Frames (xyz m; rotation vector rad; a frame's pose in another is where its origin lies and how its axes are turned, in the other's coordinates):
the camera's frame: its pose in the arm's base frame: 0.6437 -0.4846 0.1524 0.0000 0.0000 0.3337
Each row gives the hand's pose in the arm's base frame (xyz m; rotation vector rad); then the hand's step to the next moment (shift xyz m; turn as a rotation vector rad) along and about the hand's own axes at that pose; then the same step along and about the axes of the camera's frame.
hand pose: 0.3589 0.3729 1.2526 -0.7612 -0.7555 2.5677
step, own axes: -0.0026 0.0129 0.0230 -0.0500 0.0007 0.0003
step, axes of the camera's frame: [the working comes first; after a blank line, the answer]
step, axes of the arm's base frame: -0.0137 -0.0204 0.0099 0.0393 -0.0241 0.0195

-0.0196 -0.0148 0.0099 0.0292 -0.0356 0.0195
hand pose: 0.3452 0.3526 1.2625 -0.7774 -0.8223 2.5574
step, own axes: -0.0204 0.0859 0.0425 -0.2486 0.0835 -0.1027
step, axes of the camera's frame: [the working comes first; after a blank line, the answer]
step, axes of the arm's base frame: -0.0220 -0.0942 -0.0159 0.2450 -0.1370 -0.0235

-0.0516 -0.0818 -0.0159 0.1866 -0.2096 -0.0235
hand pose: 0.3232 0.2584 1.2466 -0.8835 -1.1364 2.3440
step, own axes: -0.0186 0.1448 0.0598 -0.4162 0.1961 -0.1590
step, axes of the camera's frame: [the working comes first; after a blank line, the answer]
step, axes of the arm's base frame: -0.0374 -0.1303 -0.0807 0.3974 -0.2700 -0.0783

-0.0781 -0.1108 -0.0807 0.2870 -0.3853 -0.0783
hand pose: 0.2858 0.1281 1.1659 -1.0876 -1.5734 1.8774
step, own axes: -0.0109 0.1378 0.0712 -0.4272 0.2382 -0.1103
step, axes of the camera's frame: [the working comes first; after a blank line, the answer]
step, axes of the arm's base frame: -0.0314 -0.0843 -0.1268 0.3707 -0.3178 -0.1140

-0.0573 -0.0694 -0.1268 0.2462 -0.4217 -0.1140
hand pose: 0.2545 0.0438 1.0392 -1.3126 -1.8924 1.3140
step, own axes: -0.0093 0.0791 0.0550 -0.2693 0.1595 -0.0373
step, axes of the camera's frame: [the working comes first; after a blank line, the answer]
step, axes of the arm's base frame: -0.0058 -0.0261 -0.0930 0.2120 -0.2136 -0.0938

-0.0140 -0.0228 -0.0930 0.1304 -0.2712 -0.0938
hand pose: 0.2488 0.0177 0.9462 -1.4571 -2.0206 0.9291
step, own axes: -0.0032 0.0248 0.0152 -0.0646 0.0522 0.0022
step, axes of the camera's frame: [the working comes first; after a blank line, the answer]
step, axes of the arm's base frame: 0.0056 -0.0017 -0.0287 0.0516 -0.0511 -0.0403

0.0047 -0.0035 -0.0287 0.0320 -0.0652 -0.0403
